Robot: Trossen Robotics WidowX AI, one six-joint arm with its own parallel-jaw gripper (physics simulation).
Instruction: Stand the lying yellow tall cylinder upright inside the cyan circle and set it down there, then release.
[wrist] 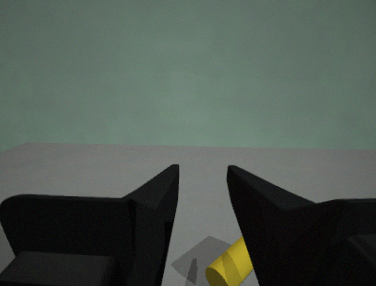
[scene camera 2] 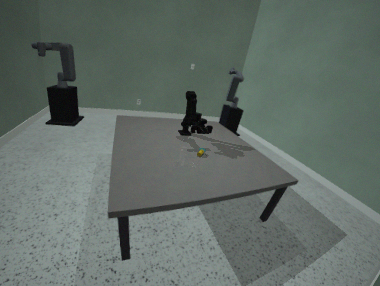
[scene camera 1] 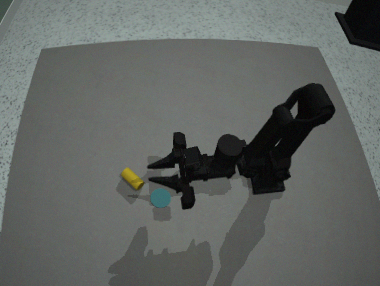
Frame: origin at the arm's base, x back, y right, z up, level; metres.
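Where they show: gripper, between the fingertips: (wrist: 203, 172) (scene camera 2: 206, 133) (scene camera 1: 147, 173); arm's base, origin of its link: (scene camera 2: 185, 131) (scene camera 1: 268, 177).
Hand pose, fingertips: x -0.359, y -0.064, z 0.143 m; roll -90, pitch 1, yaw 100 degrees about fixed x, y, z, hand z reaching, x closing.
Things, the pixels of their top centre, and the offset from my fingertips. "pt": a spot on its surface instead. Level surfaces: height alone.
- yellow tall cylinder, centre of its top: (wrist: 237, 252) (scene camera 1: 132, 176) (scene camera 2: 201, 151) dx -0.055, dy +0.038, dz -0.125 m
- cyan circle, a spot on its surface: (scene camera 1: 160, 198) pt dx +0.030, dy -0.011, dz -0.157 m
- grey table, height of its surface: dz -0.158 m
The yellow tall cylinder (scene camera 1: 132, 178) (scene camera 2: 200, 153) (wrist: 234, 265) is tipped over on its side, outside the cyan circle (scene camera 1: 160, 198). In scene camera 1 it is up and left of the circle. Whether all of it touches the table is hard to tell. My gripper (scene camera 1: 149, 173) (wrist: 203, 172) is partly open, with nothing between its fingers. Its tips point toward the cylinder and stand a short way to its right in scene camera 1. In the wrist view the cylinder is low, partly hidden behind the right finger. The circle does not show in the wrist view.
The grey table (scene camera 1: 150, 90) (scene camera 2: 150, 185) carries the arm, whose base (scene camera 1: 268, 184) is to the right in scene camera 1. Dark arm shadows fall near the circle. Two other robots on black pedestals (scene camera 2: 63, 104) (scene camera 2: 231, 117) stand on the floor beyond the table.
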